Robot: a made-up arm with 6 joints. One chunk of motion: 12 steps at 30 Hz.
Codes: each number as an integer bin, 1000 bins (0 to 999) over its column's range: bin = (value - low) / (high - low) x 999, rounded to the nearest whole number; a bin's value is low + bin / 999 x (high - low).
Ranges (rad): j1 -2.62..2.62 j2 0..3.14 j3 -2.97..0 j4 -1.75..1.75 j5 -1.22..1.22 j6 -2.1..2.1
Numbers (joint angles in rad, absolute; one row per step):
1: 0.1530 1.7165 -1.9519 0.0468 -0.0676 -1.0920
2: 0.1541 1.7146 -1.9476 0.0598 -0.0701 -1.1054
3: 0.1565 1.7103 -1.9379 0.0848 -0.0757 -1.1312
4: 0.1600 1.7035 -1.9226 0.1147 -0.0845 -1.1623
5: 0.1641 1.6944 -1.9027 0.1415 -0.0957 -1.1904
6: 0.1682 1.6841 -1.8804 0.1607 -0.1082 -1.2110
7: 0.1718 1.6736 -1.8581 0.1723 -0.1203 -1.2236
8: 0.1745 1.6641 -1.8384 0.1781 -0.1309 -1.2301
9: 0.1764 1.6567 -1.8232 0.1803 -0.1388 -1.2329
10: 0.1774 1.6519 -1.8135 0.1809 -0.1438 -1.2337
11: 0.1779 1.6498 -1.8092 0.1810 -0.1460 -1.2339
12: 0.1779 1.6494 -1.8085 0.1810 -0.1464 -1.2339
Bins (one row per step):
1: 529 546 342 513 472 240
2: 529 546 344 517 471 237
3: 529 544 347 524 469 230
4: 530 542 352 532 465 223
5: 531 539 359 540 460 216
6: 532 536 367 545 455 211
7: 532 532 374 549 450 208
8: 533 529 381 550 446 207
9: 533 527 386 551 443 206
10: 533 526 389 551 441 206
11: 533 525 390 551 440 206
12: 533 525 391 551 440 206

